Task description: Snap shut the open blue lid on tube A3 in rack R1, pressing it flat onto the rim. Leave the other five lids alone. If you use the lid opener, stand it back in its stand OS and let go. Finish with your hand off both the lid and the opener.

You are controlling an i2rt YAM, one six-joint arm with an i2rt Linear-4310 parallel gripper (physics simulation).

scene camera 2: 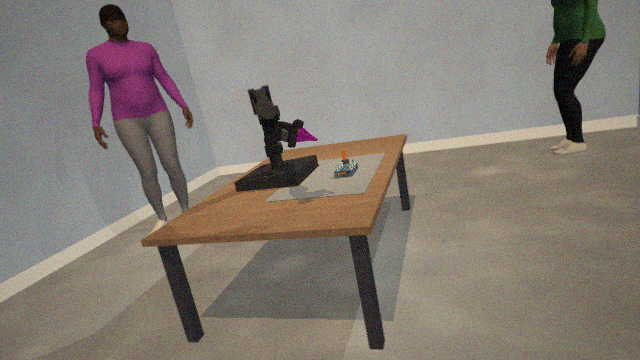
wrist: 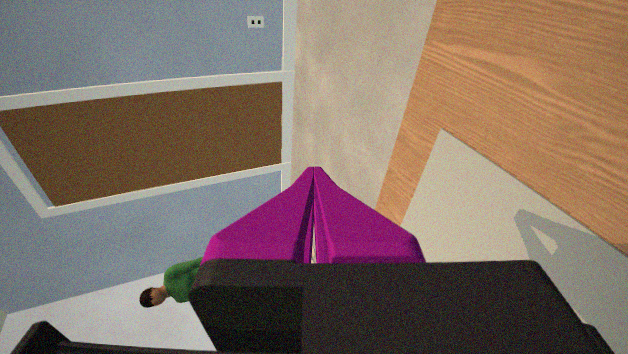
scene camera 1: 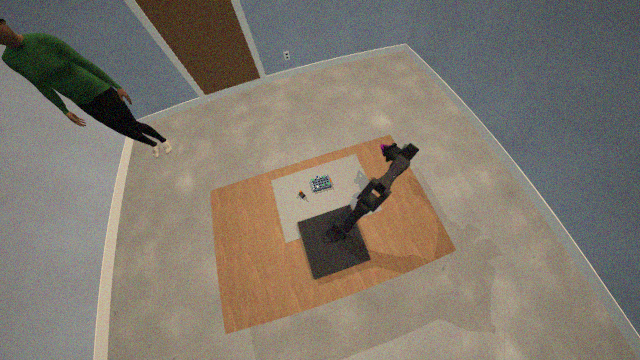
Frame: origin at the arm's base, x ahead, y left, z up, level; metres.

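Where they show: gripper, between the fingertips: (scene camera 2: 317, 139) (wrist: 314, 177) (scene camera 1: 381, 144); arm's base, origin of its link: (scene camera 2: 278, 169) (scene camera 1: 338, 233).
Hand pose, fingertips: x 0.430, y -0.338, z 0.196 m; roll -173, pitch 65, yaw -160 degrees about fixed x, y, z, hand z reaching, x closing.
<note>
Things, the pixels of their centre, and the offset from my fingertips. Level surfaces: height alone.
- rack, middle of its body: (scene camera 2: 345, 167) (scene camera 1: 321, 182) dx -0.079, dy +0.384, dz -0.221 m
- grey mat, height of its surface: dz -0.253 m
- lid opener, middle of its body: (scene camera 2: 344, 157) (scene camera 1: 301, 193) dx -0.139, dy +0.526, dz -0.208 m
- wooden table, height of its surface: dz -0.256 m
My gripper (scene camera 1: 383, 147) (scene camera 2: 316, 139) (wrist: 314, 177) is shut and empty, its magenta fingertips touching. It is raised above the table, apart from the rack. The rack (scene camera 1: 321, 183) (scene camera 2: 345, 169) with several tubes and small coloured lids stands on the grey mat (scene camera 1: 295, 220) (scene camera 2: 367, 170) (wrist: 440, 195). The lids are too small to tell which is on A3 or how each stands. The lid opener (scene camera 1: 301, 194) (scene camera 2: 344, 155), with an orange handle, stands upright in its dark stand beside the rack. The rack and opener do not show in the wrist view.
The arm's black base plate (scene camera 1: 332, 255) (scene camera 2: 250, 182) sits on the wooden table (scene camera 1: 255, 260) (scene camera 2: 250, 220) (wrist: 525, 75) beside the mat. A person in green (scene camera 1: 60, 65) (scene camera 2: 575, 25) (wrist: 180, 280) and a person in magenta (scene camera 2: 132, 80) stand away from the table.
</note>
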